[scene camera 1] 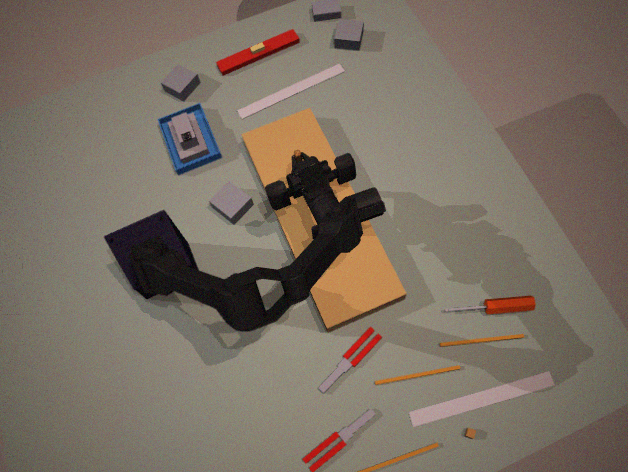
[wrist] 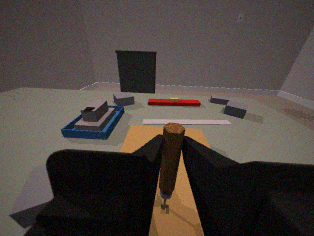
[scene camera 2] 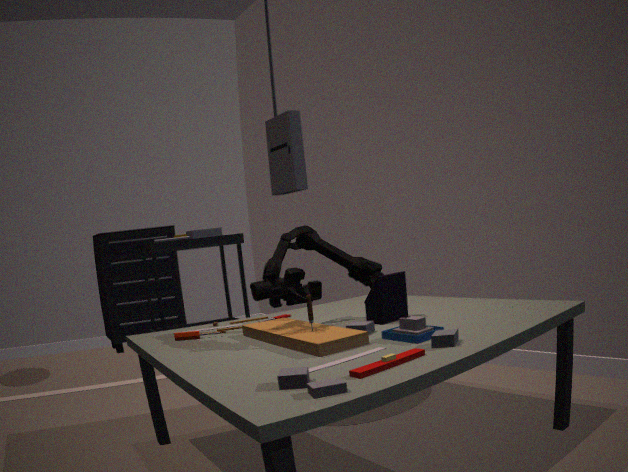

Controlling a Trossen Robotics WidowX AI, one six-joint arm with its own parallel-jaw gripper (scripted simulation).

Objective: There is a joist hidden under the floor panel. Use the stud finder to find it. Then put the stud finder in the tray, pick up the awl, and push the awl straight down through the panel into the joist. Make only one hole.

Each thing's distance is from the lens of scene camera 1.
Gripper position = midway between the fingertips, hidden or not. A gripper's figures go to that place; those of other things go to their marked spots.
gripper (scene camera 1: 297,155): 1.17 m
stud finder (scene camera 1: 192,148): 1.37 m
white strip (scene camera 1: 534,383): 1.19 m
white strip (scene camera 1: 293,89): 1.45 m
orange screwdriver (scene camera 1: 523,303): 1.20 m
The marked spots on the stud finder and the orange screwdriver are 0.84 m apart.
